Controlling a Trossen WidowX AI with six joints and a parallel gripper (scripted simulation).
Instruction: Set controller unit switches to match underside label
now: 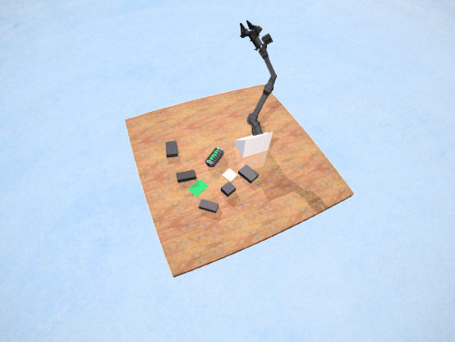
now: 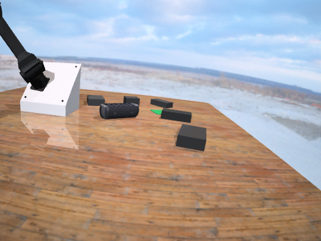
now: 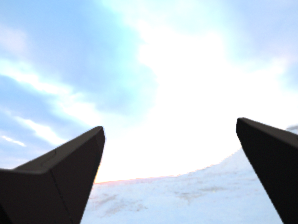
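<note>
Now: the white tile 71 cm to the left of my gripper tip, 71 cm below it and 30 cm ahead of it. From my gripper tip the other things lie so: green tile: 74 cm to the left, 72 cm below, 52 cm ahead; then dark block: 70 cm below, 62 cm ahead, 39 cm to the left.
</note>
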